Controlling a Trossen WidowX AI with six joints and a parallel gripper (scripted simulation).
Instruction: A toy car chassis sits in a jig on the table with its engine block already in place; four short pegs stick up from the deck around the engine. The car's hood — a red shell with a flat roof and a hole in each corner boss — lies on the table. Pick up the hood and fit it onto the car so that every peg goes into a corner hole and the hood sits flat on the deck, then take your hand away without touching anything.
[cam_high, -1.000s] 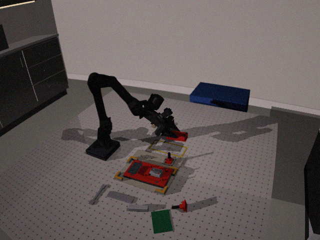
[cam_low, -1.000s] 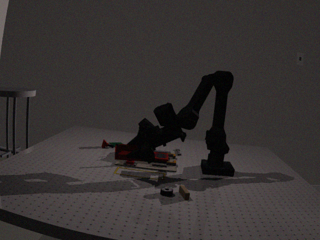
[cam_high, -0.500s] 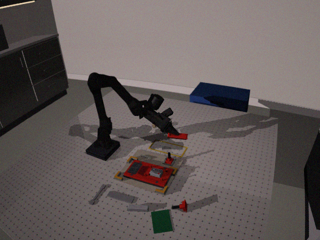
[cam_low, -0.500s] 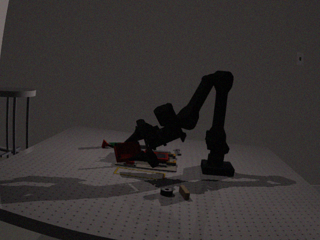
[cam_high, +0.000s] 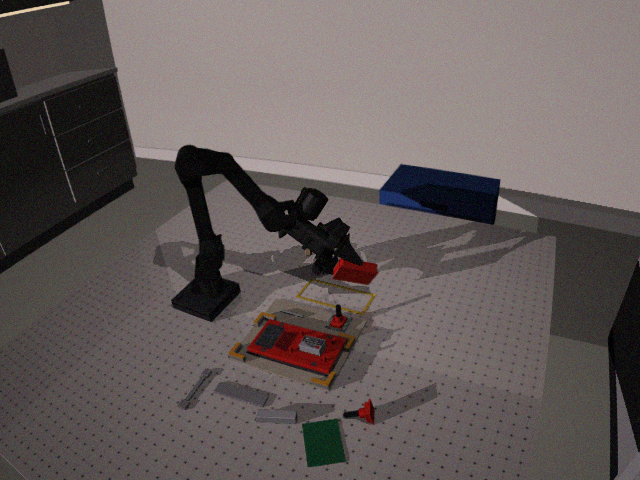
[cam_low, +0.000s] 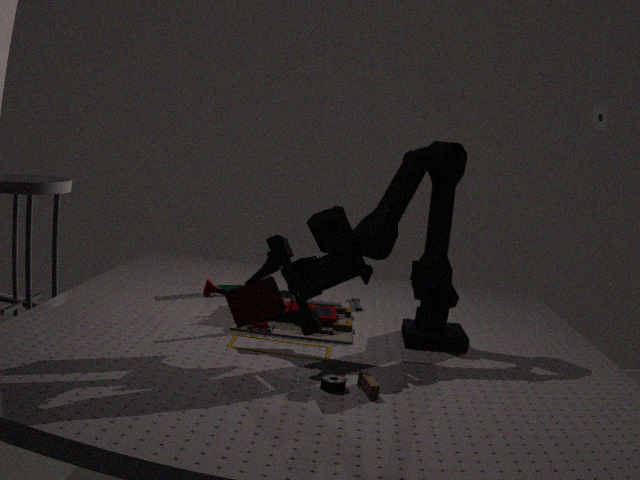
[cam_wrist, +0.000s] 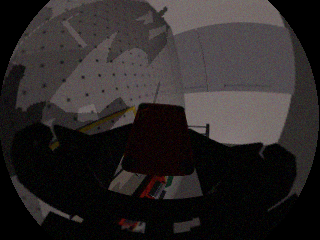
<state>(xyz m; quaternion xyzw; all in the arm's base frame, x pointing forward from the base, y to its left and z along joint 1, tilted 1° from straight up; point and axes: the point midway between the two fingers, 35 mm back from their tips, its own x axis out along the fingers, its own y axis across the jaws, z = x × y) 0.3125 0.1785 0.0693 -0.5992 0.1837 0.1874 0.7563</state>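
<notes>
Now: the red hood 1 cm to the right of my gripper tip. Round my gripper tip: wooden block: 24 cm behind, 14 cm to the left, 7 cm below; grey engine block: 1 cm ahead, 22 cm to the right, 6 cm below; green card: 15 cm ahead, 42 cm to the right, 8 cm below.
</notes>
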